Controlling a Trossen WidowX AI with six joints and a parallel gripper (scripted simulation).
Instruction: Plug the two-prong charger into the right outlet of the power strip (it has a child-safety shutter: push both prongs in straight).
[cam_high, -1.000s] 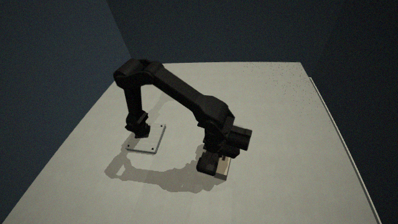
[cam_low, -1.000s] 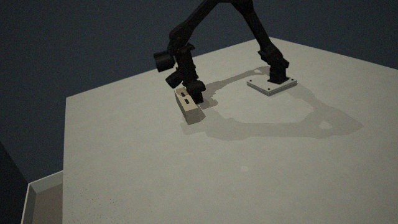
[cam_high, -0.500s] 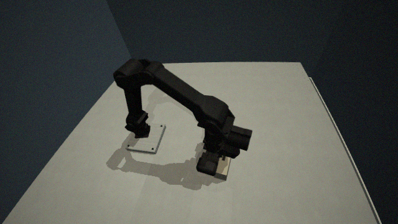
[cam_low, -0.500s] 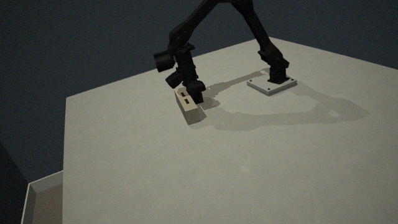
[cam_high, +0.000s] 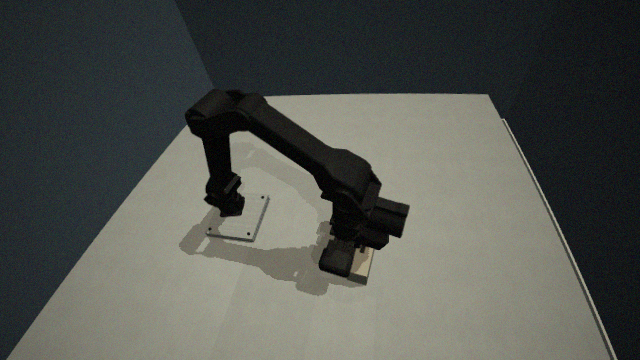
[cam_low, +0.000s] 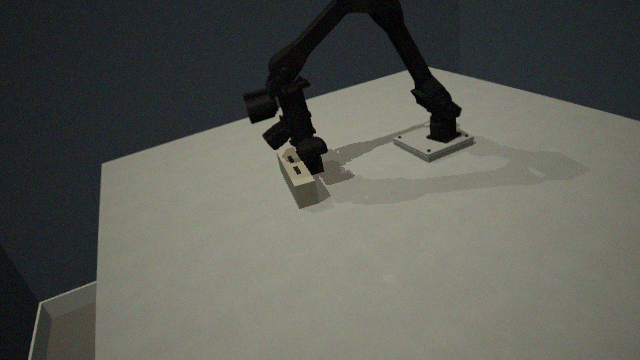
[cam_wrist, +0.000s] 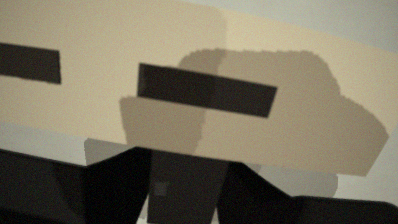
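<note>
The dark two-prong charger is 1 cm ahead of my gripper tip, 1 cm to the right of it and 1 cm above it.
</note>
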